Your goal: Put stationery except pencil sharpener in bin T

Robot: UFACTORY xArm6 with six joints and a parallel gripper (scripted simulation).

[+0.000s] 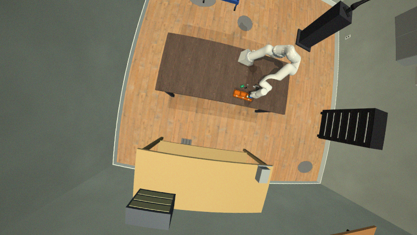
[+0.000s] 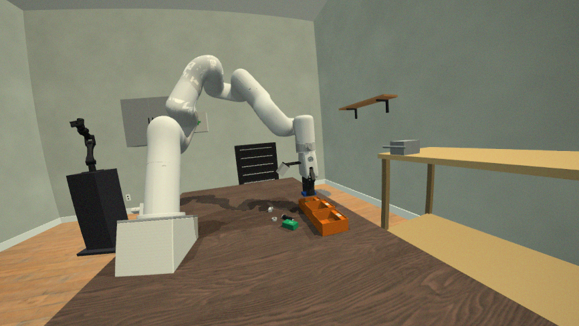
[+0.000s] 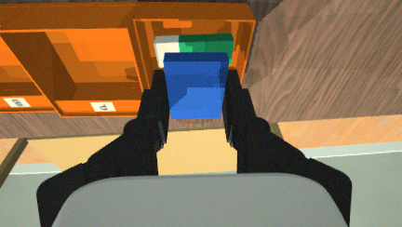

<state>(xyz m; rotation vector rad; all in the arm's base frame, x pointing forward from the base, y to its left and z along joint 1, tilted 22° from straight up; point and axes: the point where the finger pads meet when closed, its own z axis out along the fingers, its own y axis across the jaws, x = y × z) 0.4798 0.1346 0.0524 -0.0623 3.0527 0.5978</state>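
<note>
My hand is 80 mm to the left of the orange bin, 60 mm above it and 10 mm short of it. Also, from my hand: blue block (20 mm below); green 9V battery (120 mm to the right, 110 mm behind, 70 mm below); black cylinder (100 mm behind, 70 mm to the right, 70 mm below).
</note>
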